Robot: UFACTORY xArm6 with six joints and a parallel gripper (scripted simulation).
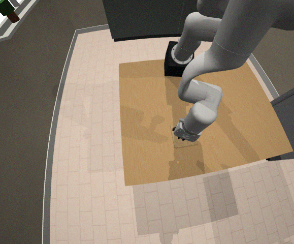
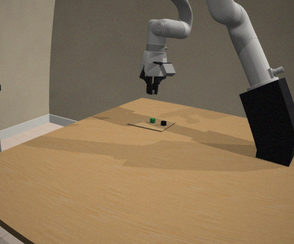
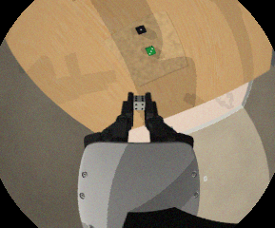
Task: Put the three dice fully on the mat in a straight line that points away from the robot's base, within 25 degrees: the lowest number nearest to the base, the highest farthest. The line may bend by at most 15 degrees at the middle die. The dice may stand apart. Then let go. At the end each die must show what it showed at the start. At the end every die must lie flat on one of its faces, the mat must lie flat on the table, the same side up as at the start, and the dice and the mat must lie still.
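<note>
Right now my hand is 40 mm past the green die, 50 mm to the right of it and 110 mm above it. From my hand the other things lie so: white die: 10 mm below; thin tan mat: 40 mm behind, 50 mm to the left, 120 mm below; black die: 80 mm behind, 50 mm to the left, 110 mm below.
</note>
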